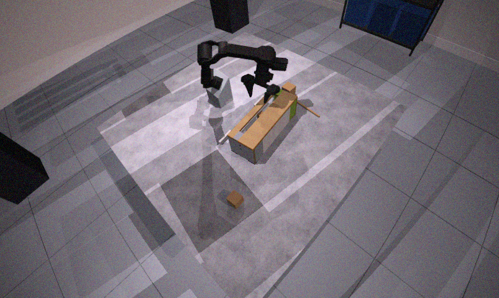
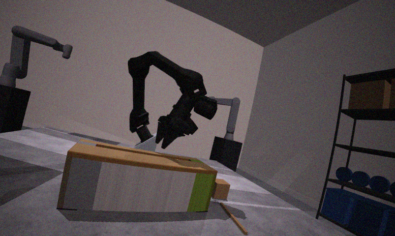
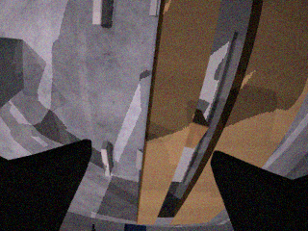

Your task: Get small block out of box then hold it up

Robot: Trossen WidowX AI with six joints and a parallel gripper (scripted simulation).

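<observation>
Right now the block is 7 cm below my gripper tip, 4 cm ahead of it and 2 cm to the right of it. Round my gripper tip: thin wooden stick: 23 cm to the left, 16 cm ahead, 15 cm below; then long box: 9 cm below, 4 cm to the right, 3 cm ahead.
</observation>
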